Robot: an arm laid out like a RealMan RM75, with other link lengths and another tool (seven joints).
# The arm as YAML. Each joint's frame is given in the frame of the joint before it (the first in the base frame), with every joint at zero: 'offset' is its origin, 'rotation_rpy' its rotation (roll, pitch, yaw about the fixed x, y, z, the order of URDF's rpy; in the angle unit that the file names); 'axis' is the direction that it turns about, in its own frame. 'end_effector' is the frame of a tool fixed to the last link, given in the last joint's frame.
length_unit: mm
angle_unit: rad
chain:
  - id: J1
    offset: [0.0, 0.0, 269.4]
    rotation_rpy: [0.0, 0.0, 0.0]
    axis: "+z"
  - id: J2
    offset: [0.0, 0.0, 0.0]
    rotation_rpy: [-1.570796, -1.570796, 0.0]
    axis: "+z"
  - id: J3
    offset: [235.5, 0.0, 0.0]
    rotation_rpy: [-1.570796, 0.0, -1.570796]
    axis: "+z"
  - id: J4
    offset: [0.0, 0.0, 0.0]
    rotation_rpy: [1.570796, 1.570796, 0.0]
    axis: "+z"
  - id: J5
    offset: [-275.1, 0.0, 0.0]
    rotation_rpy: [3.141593, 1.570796, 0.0]
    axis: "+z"
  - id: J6
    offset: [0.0, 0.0, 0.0]
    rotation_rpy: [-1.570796, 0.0, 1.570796]
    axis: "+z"
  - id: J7
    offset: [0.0, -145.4, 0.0]
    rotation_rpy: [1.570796, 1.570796, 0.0]
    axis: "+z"
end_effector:
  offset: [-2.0, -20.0, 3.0]
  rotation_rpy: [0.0, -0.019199, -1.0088]
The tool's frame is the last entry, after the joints.
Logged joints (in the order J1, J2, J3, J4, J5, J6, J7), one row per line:
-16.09, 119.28, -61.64, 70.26, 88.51, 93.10, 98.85
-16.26, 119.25, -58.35, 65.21, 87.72, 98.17, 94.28
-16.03, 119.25, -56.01, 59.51, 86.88, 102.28, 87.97
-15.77, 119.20, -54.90, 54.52, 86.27, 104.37, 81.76
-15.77, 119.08, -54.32, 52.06, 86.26, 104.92, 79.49
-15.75, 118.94, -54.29, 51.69, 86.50, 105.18, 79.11
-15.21, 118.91, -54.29, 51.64, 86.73, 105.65, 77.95
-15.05, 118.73, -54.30, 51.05, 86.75, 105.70, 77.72
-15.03, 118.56, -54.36, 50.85, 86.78, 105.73, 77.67
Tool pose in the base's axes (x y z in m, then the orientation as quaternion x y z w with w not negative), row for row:
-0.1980, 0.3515, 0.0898, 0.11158, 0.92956, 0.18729, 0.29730
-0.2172, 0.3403, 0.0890, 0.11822, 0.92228, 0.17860, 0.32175
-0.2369, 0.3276, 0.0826, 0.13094, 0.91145, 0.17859, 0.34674
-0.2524, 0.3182, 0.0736, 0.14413, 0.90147, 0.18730, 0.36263
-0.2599, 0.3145, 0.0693, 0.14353, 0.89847, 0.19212, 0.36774
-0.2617, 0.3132, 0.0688, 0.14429, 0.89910, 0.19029, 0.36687
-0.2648, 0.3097, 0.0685, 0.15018, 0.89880, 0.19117, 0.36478
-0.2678, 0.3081, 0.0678, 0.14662, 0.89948, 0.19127, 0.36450
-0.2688, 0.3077, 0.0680, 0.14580, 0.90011, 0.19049, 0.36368
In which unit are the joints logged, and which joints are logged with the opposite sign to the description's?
The joints are logged in degrees. Opposite sign: J2, J3, J7.
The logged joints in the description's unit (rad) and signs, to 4 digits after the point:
-0.2808, -2.0818, 1.0758, 1.2263, 1.5448, 1.6249, -1.7253
-0.2838, -2.0813, 1.0184, 1.1381, 1.5310, 1.7134, -1.6455
-0.2798, -2.0813, 0.9776, 1.0386, 1.5163, 1.7851, -1.5354
-0.2752, -2.0804, 0.9582, 0.9516, 1.5057, 1.8216, -1.4270
-0.2752, -2.0783, 0.9481, 0.9086, 1.5055, 1.8312, -1.3874
-0.2749, -2.0759, 0.9475, 0.9022, 1.5097, 1.8357, -1.3807
-0.2655, -2.0754, 0.9475, 0.9013, 1.5137, 1.8439, -1.3605
-0.2627, -2.0722, 0.9477, 0.8910, 1.5141, 1.8448, -1.3565
-0.2623, -2.0693, 0.9488, 0.8875, 1.5146, 1.8453, -1.3556

